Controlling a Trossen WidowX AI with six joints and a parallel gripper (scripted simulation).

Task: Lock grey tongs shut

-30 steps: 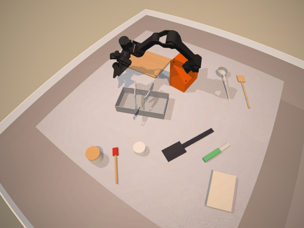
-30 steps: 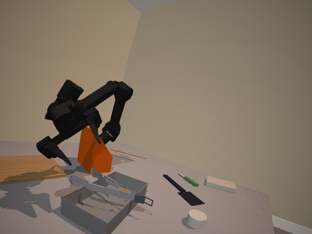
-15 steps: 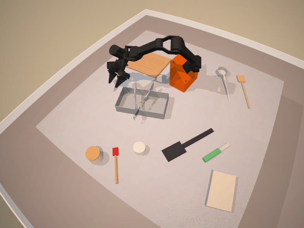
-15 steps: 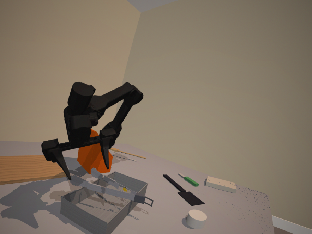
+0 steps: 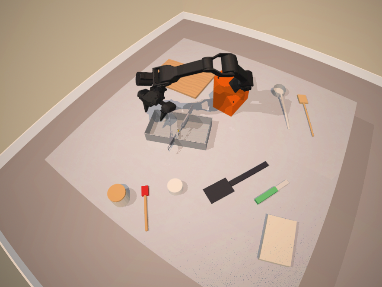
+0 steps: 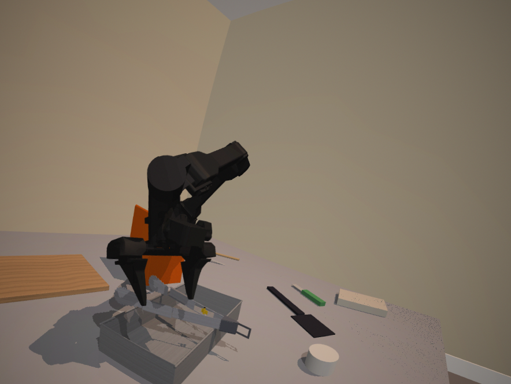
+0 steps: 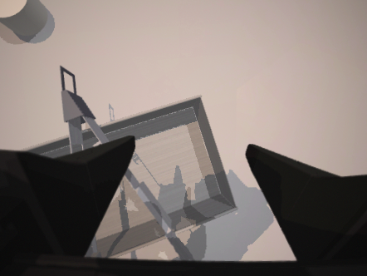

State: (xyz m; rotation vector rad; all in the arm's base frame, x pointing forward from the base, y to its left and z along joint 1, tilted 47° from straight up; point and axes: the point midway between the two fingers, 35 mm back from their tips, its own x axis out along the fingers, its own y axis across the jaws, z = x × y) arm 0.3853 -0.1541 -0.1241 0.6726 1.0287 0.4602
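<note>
Right now my gripper tip is 7 cm past the roasting tin, 9 cm to the right of it and 10 cm above it. The rest, counted from my gripper tip: wooden board 41 cm behind, 18 cm to the right, 12 cm below; white puck 18 cm ahead, 27 cm to the left, 11 cm below; cork-lidded jar 36 cm ahead, 11 cm to the left, 10 cm below.
</note>
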